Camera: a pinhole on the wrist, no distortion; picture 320 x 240 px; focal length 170.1 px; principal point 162.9 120.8 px. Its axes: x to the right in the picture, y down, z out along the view. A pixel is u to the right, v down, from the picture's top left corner.
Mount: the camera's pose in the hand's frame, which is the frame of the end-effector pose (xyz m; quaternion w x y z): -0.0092 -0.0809 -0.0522 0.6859 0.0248 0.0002 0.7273
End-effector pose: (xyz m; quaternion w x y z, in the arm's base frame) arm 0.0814 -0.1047 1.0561 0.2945 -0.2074 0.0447 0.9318
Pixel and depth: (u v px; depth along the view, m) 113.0 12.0 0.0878
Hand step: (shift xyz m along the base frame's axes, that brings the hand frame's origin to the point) 0.0104 0.1214 0.0126
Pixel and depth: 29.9 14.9 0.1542
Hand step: 0.0065 0.2370 0.0526
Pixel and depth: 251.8 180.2 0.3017
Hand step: -0.0438 -0.0559 0.2792
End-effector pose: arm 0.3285 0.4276 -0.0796 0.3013 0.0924 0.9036 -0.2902
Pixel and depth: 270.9 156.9 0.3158
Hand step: 0.2306 -0.0725 -0.1807
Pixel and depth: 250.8 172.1 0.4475
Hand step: 0.3564 -0.1321 -0.2401
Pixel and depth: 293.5 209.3 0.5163
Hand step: 0.5606 -0.0511 -0.2800
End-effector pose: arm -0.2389 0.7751 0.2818 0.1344 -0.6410 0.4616 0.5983
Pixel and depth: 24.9 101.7 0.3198
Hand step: 0.0896 0.3504 -0.2435
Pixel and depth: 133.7 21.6 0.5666
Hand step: -0.2364 0.3076 -0.5001
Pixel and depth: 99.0 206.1 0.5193
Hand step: -0.0351 0.6082 -0.0205
